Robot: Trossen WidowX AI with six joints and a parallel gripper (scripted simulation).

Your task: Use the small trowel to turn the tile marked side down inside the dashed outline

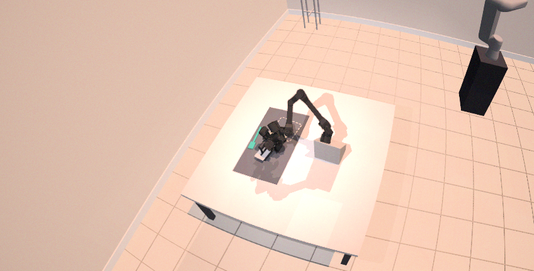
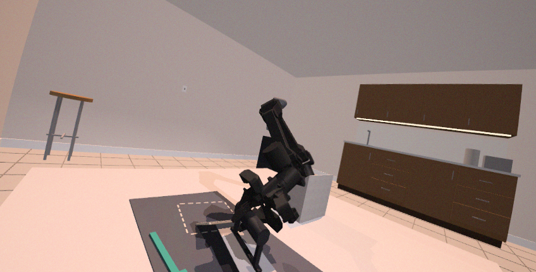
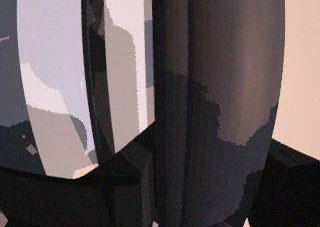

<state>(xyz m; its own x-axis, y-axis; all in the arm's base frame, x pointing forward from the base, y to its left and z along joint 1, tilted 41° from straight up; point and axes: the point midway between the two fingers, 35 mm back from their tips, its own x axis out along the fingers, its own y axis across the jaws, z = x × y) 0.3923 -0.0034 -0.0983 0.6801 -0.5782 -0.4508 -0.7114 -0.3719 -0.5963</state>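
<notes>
My gripper tip is 4 cm past the square tile, 11 cm to the left of it and 6 cm above it. Also, from my gripper tip: dark mat: 2 cm behind, 6 cm to the right, 11 cm below; trowel: 3 cm behind, 1 cm below; green strip: 12 cm ahead, 4 cm to the right, 9 cm below.
</notes>
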